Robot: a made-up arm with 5 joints. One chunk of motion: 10 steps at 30 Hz.
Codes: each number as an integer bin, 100 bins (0 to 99) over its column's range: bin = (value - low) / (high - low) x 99, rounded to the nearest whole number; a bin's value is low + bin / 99 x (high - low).
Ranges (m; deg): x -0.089..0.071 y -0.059..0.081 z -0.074..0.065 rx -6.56..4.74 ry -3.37..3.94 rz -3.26..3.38
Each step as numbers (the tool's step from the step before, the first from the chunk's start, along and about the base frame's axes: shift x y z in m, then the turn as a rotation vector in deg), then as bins.
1 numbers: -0.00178 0.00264 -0.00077 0.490 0.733 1.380
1 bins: 54 44 52 62 56 69
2 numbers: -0.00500 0.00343 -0.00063 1.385 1.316 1.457
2 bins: 52 44 52 70 63 70
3 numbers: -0.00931 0.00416 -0.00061 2.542 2.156 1.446
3 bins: 49 45 52 80 75 70
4 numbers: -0.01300 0.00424 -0.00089 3.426 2.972 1.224
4 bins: 47 45 52 87 86 67
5 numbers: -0.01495 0.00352 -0.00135 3.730 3.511 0.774
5 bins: 46 44 52 90 93 60
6 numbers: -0.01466 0.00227 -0.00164 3.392 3.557 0.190
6 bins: 46 43 52 87 94 51
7 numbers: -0.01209 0.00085 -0.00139 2.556 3.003 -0.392
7 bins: 48 42 52 80 86 43
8 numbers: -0.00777 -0.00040 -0.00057 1.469 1.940 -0.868
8 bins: 50 41 52 70 72 36
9 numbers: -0.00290 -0.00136 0.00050 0.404 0.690 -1.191
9 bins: 53 41 53 61 55 31
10 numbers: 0.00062 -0.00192 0.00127 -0.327 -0.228 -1.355
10 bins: 55 40 54 55 43 28
